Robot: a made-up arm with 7 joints. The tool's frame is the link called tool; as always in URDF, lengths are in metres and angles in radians. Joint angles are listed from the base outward. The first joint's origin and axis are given. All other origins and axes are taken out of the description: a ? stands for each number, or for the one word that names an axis. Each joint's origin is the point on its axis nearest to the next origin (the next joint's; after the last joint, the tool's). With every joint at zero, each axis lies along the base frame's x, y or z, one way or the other. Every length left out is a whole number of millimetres.
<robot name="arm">
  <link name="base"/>
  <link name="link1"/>
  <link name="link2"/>
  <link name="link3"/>
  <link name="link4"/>
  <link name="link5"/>
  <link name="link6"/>
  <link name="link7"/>
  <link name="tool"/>
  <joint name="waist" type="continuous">
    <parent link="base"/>
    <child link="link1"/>
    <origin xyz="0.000 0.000 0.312"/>
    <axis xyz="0 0 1"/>
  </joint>
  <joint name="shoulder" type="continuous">
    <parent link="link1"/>
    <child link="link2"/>
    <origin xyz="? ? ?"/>
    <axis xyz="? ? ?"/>
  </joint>
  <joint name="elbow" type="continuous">
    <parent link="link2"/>
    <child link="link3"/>
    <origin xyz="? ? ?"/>
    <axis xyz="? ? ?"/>
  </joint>
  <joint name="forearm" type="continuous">
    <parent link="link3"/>
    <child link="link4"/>
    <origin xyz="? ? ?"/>
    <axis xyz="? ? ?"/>
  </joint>
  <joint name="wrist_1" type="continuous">
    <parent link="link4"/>
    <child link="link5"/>
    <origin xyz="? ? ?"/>
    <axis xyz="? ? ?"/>
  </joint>
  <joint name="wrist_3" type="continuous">
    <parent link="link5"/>
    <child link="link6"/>
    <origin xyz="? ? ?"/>
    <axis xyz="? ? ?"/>
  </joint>
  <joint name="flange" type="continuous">
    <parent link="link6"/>
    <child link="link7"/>
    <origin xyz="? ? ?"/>
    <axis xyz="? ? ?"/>
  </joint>
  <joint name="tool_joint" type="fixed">
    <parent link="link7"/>
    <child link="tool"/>
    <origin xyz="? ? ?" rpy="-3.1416 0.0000 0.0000"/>
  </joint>
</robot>
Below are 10 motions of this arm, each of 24 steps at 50 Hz.
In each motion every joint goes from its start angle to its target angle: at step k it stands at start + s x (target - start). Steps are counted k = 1, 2, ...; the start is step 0. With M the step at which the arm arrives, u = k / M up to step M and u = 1 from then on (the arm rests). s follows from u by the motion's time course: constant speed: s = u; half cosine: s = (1 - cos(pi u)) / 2; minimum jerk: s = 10 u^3 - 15 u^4 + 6 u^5.
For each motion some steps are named. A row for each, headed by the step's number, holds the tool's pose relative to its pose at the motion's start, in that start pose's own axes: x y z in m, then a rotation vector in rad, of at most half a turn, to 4 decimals.
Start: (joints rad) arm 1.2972 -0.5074 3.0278 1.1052 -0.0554 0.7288 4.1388
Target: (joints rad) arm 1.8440 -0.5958 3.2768 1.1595 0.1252 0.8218 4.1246
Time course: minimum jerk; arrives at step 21
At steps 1, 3, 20, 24:
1: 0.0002 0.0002 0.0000 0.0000 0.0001 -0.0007
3: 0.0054 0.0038 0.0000 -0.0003 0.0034 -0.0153
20: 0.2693 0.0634 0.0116 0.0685 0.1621 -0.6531
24: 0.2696 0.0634 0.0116 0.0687 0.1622 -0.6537

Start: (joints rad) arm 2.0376 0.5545 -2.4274 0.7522 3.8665 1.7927 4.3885
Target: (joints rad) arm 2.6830 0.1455 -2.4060 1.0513 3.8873 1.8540 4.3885
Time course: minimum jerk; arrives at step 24
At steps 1, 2, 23, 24:
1: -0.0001 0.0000 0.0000 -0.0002 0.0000 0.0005
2: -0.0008 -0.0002 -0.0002 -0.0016 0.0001 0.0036
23: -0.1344 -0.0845 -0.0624 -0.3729 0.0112 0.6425
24: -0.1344 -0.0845 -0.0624 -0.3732 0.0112 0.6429

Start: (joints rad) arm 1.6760 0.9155 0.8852 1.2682 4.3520 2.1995 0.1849
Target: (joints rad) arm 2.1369 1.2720 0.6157 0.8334 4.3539 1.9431 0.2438
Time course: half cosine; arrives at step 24
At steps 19, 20, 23, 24:
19: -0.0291 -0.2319 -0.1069 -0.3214 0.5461 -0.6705
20: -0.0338 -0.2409 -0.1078 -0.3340 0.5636 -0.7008
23: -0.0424 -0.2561 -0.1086 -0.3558 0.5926 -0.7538
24: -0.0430 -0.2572 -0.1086 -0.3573 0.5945 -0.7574

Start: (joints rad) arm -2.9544 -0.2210 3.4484 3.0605 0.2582 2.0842 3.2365
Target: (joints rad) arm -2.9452 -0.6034 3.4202 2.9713 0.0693 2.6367 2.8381
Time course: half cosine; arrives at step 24
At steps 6, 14, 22, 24:
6: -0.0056 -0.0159 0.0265 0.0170 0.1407 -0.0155
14: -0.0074 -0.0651 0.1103 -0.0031 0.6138 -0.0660
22: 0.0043 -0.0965 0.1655 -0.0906 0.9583 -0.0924
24: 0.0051 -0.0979 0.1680 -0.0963 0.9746 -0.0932

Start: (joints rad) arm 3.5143 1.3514 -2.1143 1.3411 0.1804 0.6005 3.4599
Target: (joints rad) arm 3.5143 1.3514 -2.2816 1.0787 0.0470 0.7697 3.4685
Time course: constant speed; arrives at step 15
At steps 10, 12, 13, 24:
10: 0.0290 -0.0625 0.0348 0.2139 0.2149 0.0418
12: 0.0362 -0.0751 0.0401 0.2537 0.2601 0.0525
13: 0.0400 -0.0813 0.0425 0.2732 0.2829 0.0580
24: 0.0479 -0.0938 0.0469 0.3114 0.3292 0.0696

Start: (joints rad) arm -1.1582 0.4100 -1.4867 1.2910 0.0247 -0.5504 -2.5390
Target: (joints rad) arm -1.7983 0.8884 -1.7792 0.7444 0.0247 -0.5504 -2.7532
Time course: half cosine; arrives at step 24
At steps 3, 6, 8, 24:
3: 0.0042 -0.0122 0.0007 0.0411 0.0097 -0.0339
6: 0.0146 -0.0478 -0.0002 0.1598 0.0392 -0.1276
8: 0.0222 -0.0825 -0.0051 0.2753 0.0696 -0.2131
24: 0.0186 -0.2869 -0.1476 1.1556 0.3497 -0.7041

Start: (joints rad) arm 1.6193 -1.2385 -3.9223 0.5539 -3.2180 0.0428 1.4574
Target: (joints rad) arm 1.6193 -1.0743 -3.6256 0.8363 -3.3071 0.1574 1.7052
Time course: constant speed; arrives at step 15
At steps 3, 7, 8, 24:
3: 0.0096 0.0254 -0.0033 -0.1112 0.0375 -0.0031
7: 0.0243 0.0590 -0.0128 -0.2596 0.0966 -0.0029
8: 0.0283 0.0673 -0.0161 -0.2965 0.1130 -0.0022
24: 0.0582 0.1216 -0.0498 -0.5525 0.2453 0.0085

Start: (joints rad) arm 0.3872 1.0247 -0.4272 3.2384 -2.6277 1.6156 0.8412
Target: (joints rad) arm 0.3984 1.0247 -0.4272 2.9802 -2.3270 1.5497 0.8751
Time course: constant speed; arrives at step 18
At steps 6, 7, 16, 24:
6: -0.0074 -0.0179 -0.0243 0.1380 -0.0125 -0.0351
7: -0.0088 -0.0207 -0.0284 0.1607 -0.0150 -0.0415
16: -0.0241 -0.0426 -0.0673 0.3605 -0.0438 -0.1050
24: -0.0281 -0.0467 -0.0761 0.4037 -0.0517 -0.1207

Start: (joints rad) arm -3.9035 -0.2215 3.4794 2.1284 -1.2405 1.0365 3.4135
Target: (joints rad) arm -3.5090 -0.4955 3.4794 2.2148 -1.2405 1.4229 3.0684
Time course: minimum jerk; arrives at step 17
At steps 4, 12, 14, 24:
4: -0.0018 0.0133 -0.0011 -0.0248 0.0200 -0.0443
12: -0.0073 0.1313 -0.0352 -0.2213 0.1508 -0.4769
14: -0.0062 0.1489 -0.0442 -0.2470 0.1648 -0.5494
24: -0.0056 0.1553 -0.0476 -0.2560 0.1695 -0.5762

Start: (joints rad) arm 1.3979 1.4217 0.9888 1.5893 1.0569 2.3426 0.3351
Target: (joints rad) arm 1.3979 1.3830 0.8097 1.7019 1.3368 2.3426 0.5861
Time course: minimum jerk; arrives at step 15
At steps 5, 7, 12, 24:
5: -0.0087 -0.0031 -0.0086 0.0455 0.0322 0.0117
7: -0.0188 -0.0063 -0.0176 0.0938 0.0650 0.0226
12: -0.0439 -0.0131 -0.0357 0.1956 0.1297 0.0395
24: -0.0470 -0.0138 -0.0376 0.2068 0.1365 0.0409

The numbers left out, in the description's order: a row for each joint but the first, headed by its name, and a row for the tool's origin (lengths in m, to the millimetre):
shoulder: xyz 0.000 0.000 0.000, axis 0 1 0
elbow: xyz 0.000 0.000 0.192, axis 0 0 1
forearm: xyz 0.041 0.000 0.000, axis 0 -1 0
wrist_1: xyz 0.056 0.000 -0.248, axis 0 0 -1
wrist_3: xyz 0.000 0.000 0.000, axis 0 1 0
flange: xyz 0.048 0.000 -0.061, axis 0 0 -1
tool: xyz 0.000 0.000 0.000

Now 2 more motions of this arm.
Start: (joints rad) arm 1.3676 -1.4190 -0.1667 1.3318 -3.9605 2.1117 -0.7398
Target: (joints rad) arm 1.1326 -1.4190 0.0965 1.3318 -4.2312 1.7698 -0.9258
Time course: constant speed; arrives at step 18
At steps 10, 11, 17, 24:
10: -0.0290 0.0636 0.0317 -0.2559 -0.1045 0.0727
11: -0.0326 0.0699 0.0341 -0.2820 -0.1177 0.0776
17: -0.0563 0.1065 0.0449 -0.4384 -0.2084 0.0986
24: -0.0606 0.1124 0.0461 -0.4642 -0.2254 0.1006

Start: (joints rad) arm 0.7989 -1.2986 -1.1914 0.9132 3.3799 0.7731 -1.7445
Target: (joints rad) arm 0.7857 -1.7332 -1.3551 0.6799 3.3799 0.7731 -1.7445
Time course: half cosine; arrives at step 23
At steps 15, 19, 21, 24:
15: 0.0450 0.0176 -0.0280 -0.1082 0.1241 0.2824
19: 0.0518 0.0254 -0.0370 -0.1431 0.1476 0.3635
21: 0.0532 0.0277 -0.0396 -0.1531 0.1533 0.3862
24: 0.0537 0.0284 -0.0405 -0.1565 0.1551 0.3939

